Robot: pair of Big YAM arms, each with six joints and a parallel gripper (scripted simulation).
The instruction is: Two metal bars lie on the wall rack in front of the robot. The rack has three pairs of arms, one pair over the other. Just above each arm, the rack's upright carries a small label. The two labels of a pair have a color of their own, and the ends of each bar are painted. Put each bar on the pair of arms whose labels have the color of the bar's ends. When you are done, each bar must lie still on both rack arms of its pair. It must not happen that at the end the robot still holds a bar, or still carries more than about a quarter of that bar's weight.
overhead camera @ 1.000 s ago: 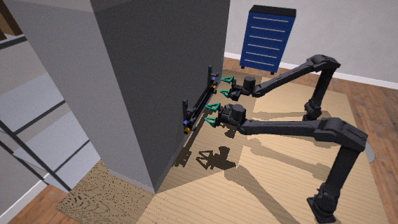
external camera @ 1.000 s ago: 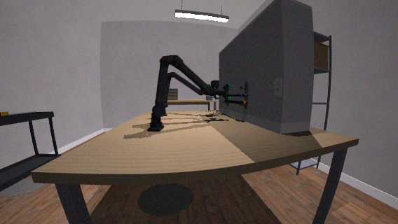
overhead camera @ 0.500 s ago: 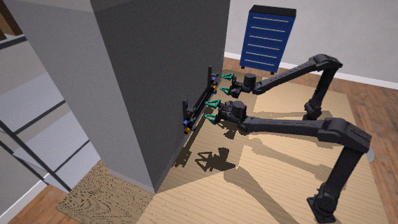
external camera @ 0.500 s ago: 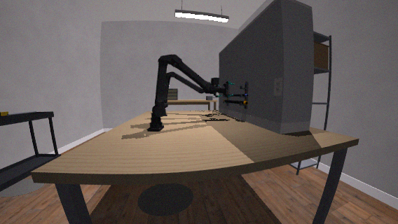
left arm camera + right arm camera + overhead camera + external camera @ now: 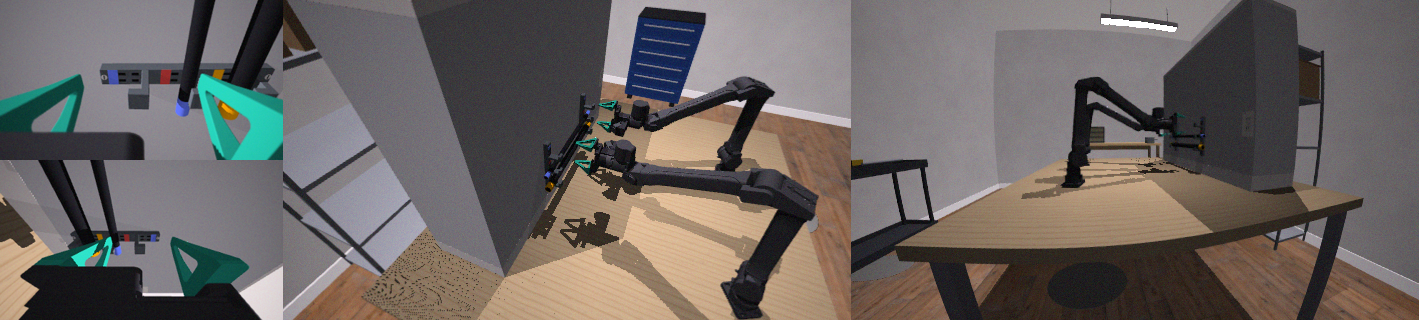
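The blue-ended bar lies 15 cm to the left of my right hand, 9 cm ahead of it and 7 cm below it. The rest, counted from my right hand: orange-ended bar 15 cm to the left, 14 cm below, 9 cm ahead; grey wall block 27 cm ahead, 13 cm above, 12 cm to the left.
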